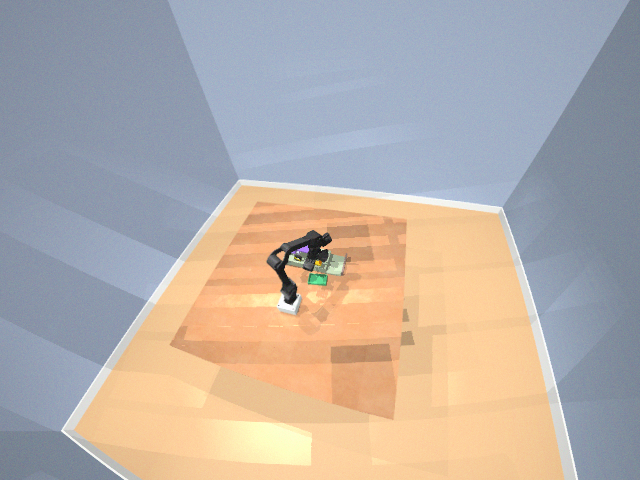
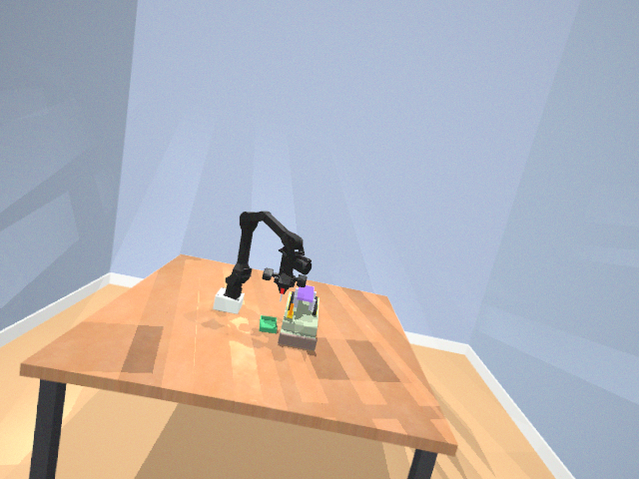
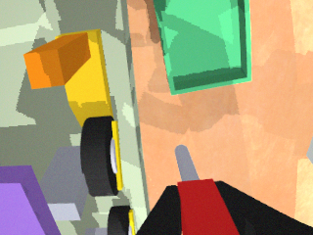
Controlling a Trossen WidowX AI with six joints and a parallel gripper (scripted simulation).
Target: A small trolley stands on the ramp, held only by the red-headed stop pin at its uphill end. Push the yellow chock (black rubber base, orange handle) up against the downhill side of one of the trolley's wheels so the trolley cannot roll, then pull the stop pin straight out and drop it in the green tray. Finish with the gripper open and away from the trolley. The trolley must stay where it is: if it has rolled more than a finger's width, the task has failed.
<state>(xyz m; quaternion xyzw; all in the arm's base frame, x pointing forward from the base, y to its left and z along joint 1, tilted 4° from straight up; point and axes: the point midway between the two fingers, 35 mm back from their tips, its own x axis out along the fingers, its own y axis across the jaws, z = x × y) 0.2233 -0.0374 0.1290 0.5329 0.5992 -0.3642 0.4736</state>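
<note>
Now: gripper tip 150 mm above the green tray, 50 mm to the left of it and 20 mm past it. Round my gripper tip: trolley: 90 mm ahead, 80 mm to the left, 30 mm below; yellow chock: 60 mm below, 60 mm ahead, 10 mm to the right; red-headed stop pin: right at my gripper tip.
</note>
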